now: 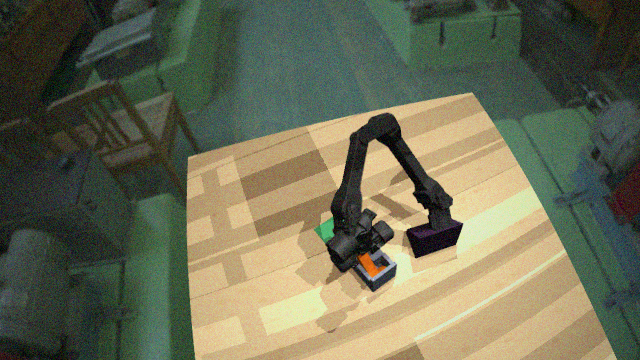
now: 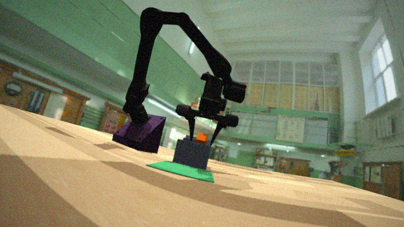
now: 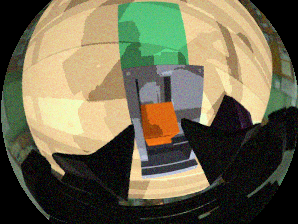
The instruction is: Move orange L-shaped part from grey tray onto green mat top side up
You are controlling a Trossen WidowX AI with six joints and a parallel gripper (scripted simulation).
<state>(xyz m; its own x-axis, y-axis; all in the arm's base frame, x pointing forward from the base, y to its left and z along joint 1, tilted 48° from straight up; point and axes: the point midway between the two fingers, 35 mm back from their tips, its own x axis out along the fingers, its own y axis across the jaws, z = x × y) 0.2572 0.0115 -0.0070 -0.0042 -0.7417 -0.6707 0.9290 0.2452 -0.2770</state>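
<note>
Right now the green mat is 4 cm ahead of my gripper tip, 14 cm to the right of it and 8 cm below it. From my gripper tip the other things lie so: orange L-shaped part 3 cm behind, 3 cm to the left, 3 cm below.
</note>
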